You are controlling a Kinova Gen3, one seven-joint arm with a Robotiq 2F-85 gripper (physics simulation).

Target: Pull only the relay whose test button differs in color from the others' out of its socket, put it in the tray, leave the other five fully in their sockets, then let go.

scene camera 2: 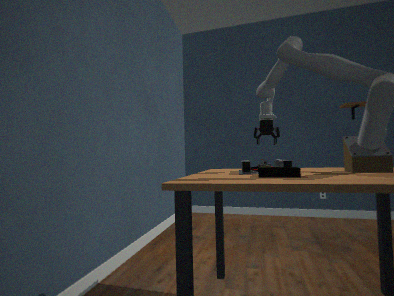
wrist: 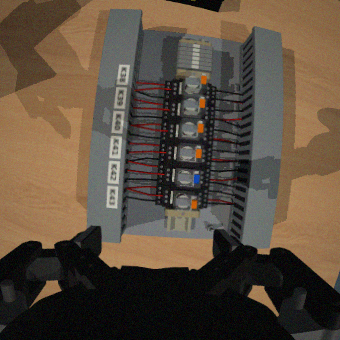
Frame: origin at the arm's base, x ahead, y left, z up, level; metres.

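Seen in the pictures: gripper, fingertip midpoint: [scene camera 2: 266, 145] [wrist: 156, 240]; arm's base at its link origin: [scene camera 2: 368, 143].
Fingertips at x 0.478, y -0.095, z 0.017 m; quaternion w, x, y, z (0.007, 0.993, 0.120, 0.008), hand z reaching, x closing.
Note:
Pixels of each thing's top centre, then the offset from my fingertips to it. "*": a spot on its surface instead.
- relay with the blue test button, top centre: [wrist: 189, 178] dx +0.024, dy +0.048, dz -0.082 m
- black tray at its top centre: [scene camera 2: 278, 168] dx -0.073, dy +0.379, dz -0.116 m
- terminal block at its top centre: [wrist: 195, 57] dx -0.006, dy +0.202, dz -0.105 m
- beige end piece at a spot on its surface: [wrist: 180, 221] * dx +0.041, dy -0.020, dz -0.147 m
In the wrist view a row of relays stands in sockets down the middle of a grey panel. The relay with the blue test button [wrist: 185, 177] is second from the bottom of the row, level with the label K42. The relays with orange buttons, such as the bottom one [wrist: 183, 201] and the one just above the blue one [wrist: 188, 153], sit in the same row. My gripper [scene camera 2: 267, 142] [wrist: 156, 240] is open and empty, high above the table. The black tray [scene camera 2: 279, 172] [wrist: 200, 4] stands on the table; part of it shows at the wrist view's top edge.
Grey slotted wire ducts [wrist: 114, 125] [wrist: 265, 135] flank the relay row, with red and black wires running to the sockets. A terminal block [wrist: 195, 56] sits above the row and a beige end piece [wrist: 180, 221] below it. All stand on the wooden table [scene camera 2: 225, 186].

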